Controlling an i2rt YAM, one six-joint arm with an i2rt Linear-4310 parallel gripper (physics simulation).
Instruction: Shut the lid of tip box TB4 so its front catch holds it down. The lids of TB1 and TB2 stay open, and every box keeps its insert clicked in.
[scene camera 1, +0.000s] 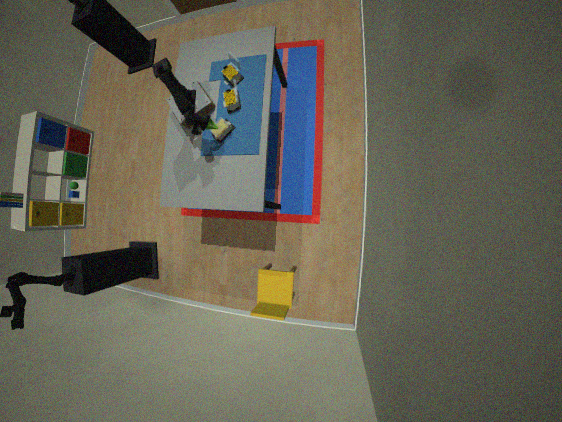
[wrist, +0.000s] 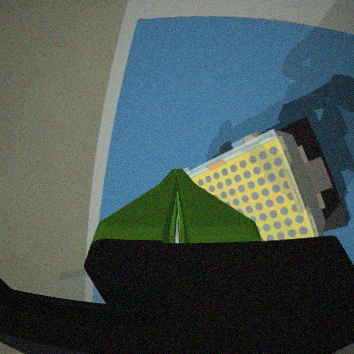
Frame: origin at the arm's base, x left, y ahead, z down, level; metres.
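Seen in the pictures: gripper, fingertip midpoint: (scene camera 1: 217, 128) (wrist: 176, 177).
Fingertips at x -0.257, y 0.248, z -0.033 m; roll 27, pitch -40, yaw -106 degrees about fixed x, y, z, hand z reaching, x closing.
Note:
Offsets run from my fingertips to a thing's top centre. "*": to the spot under its first point. Level surfaces: height alone.
A tip box @(dx +0.038, dy -0.027, dz +0.042 m) (scene camera 1: 223, 131) (wrist: 250, 192) with a pale yellow, holed insert sits turned on the blue mat, beside my fingertips. Its insert looks dulled, as if under a clear lid lying over it; whether the front catch holds cannot be told. Two other tip boxes, one at the top @(* dx +0.443, dy +0.060, dz +0.062 m) (scene camera 1: 231, 73) and one in the middle (scene camera 1: 230, 98), show bright yellow inserts and raised clear lids. No box labels are readable. My gripper (scene camera 1: 215, 126) (wrist: 176, 177) is shut and empty; its green fingers cover the box's near left corner in the wrist view.
The blue mat @(dz +0.119 m) (scene camera 1: 248, 137) (wrist: 165, 85) lies on the grey table @(dz +0.122 m) (scene camera 1: 227, 187). Light grey panels with a brownish side (scene camera 1: 206, 108) stand beside my arm, left of the mat. A yellow chair (scene camera 1: 275, 288), a shelf unit (scene camera 1: 24, 172) and a second black arm (scene camera 1: 42, 280) are away from the table.

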